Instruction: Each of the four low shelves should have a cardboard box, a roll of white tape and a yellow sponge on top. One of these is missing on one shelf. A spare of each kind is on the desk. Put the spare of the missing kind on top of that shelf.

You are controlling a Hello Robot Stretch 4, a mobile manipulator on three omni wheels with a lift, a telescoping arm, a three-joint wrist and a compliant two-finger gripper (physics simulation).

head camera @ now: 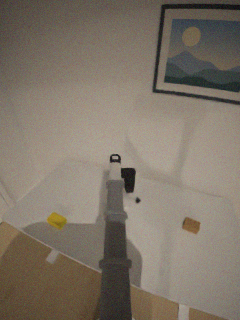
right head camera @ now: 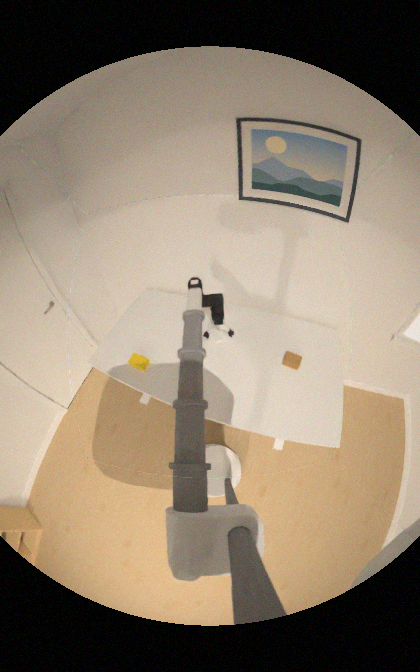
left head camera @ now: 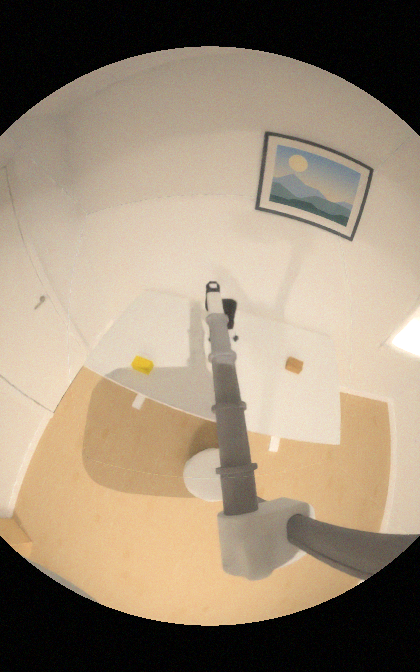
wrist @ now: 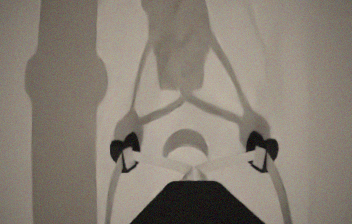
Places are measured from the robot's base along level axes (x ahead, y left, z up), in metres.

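Where they show: gripper, fingertip midpoint: (head camera: 127,202) (wrist: 193,145).
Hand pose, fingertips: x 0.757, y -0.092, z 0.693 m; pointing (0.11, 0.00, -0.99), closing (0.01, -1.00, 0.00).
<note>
After its pixels a point has its place.
My gripper (right head camera: 218,333) (wrist: 193,145) @[y -0.092, x 0.757, z 0.693 m] is open, pointing down over the back middle of the white desk (head camera: 220,265) @[y -0.561, x 0.308, z 0.693 m] (left head camera: 310,410) (right head camera: 310,410). In the wrist view a white roll of tape (wrist: 186,154) @[y -0.083, x 0.750, z 0.717 m] lies between the spread fingertips, pale against the desk, with a dark crescent of shadow behind it; its lower part is hidden by the gripper. The fingers look apart from it. The yellow sponge (head camera: 57,220) @[y 0.349, x 0.580, z 0.738 m] (left head camera: 142,365) (right head camera: 139,362) lies on the desk's left part. The brown cardboard box (head camera: 191,225) @[y -0.460, x 0.529, z 0.743 m] (left head camera: 294,365) (right head camera: 292,360) lies on its right part.
Part of a low wooden shelf (left head camera: 12,532) (right head camera: 20,517) shows at the lower left; its top is cut off. A white round stool-like thing (left head camera: 200,475) (right head camera: 227,462) stands at the desk's front. A wall stands behind the desk with a framed picture (head camera: 200,55) @[y -0.448, x 0.962, z 1.599 m] (left head camera: 315,185) (right head camera: 300,167).
</note>
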